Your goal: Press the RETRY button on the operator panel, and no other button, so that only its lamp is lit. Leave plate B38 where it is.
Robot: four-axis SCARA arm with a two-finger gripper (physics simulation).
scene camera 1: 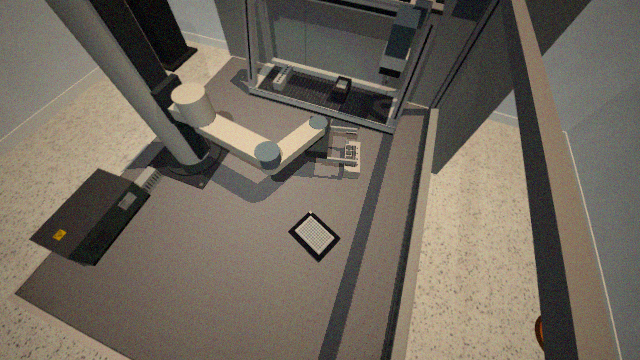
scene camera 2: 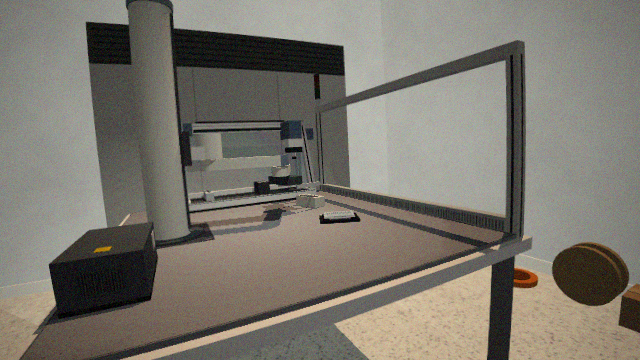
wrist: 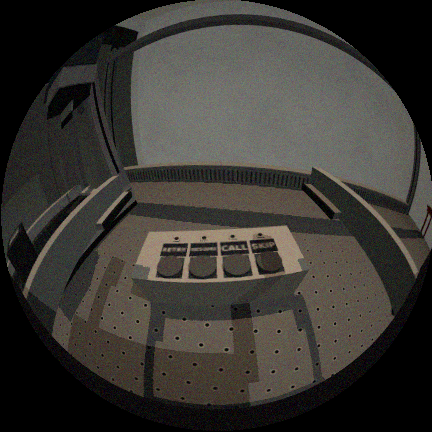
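Where they show: gripper, fingertip midpoint: (scene camera 1: 356, 145) (scene camera 2: 309, 182) (wrist: 216, 175); arm's base, origin of the base link: (scene camera 1: 194, 154) (scene camera 2: 171, 239).
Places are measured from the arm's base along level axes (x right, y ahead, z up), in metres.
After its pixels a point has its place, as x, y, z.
Observation:
The operator panel (scene camera 1: 352, 173) @[-0.134, 0.722, 0.049] (scene camera 2: 311, 201) @[-0.151, 0.678, 0.045] (wrist: 215, 289) @[-0.207, 0.664, 0.052] is a pale box with four dark round buttons. In the wrist view the RETRY button (wrist: 170, 266) @[-0.248, 0.668, 0.069] is leftmost, under a blurred label; the CALL button (wrist: 236, 265) @[-0.192, 0.681, 0.069] and SKIP button (wrist: 270, 262) @[-0.162, 0.688, 0.069] are to the right. The small lamps above the labels look dark. My gripper (scene camera 1: 356, 146) @[-0.212, 0.703, 0.138] (wrist: 216, 175) @[-0.212, 0.703, 0.138] is open and empty, low over the panel. Its fingers stand wide apart; in scene camera 1 one lies across the panel. The plate (scene camera 1: 314, 235) @[0.171, 0.661, 0.028] (scene camera 2: 340, 215) @[0.206, 0.646, 0.039], white in a black frame, lies apart from the panel. Its label is unreadable.
A gantry frame (scene camera 1: 320, 108) @[-0.452, 0.462, 0.052] (scene camera 2: 235, 204) @[-0.450, 0.336, 0.030] stands beyond the gripper, with a small black block (scene camera 1: 341, 89) @[-0.535, 0.539, 0.132] (scene camera 2: 261, 187) @[-0.515, 0.512, 0.103] inside. A fence (scene camera 1: 429, 150) @[-0.379, 1.025, 0.060] (scene camera 2: 515, 150) @[0.714, 1.004, 0.282] runs along the table's right edge. A black controller box (scene camera 1: 90, 215) @[0.410, -0.077, 0.128] (scene camera 2: 100, 275) @[0.551, -0.120, 0.088] stands near the arm's column (scene camera 1: 135, 85) @[0.057, 0.049, 0.435] (scene camera 2: 157, 125) @[0.075, -0.002, 0.434].

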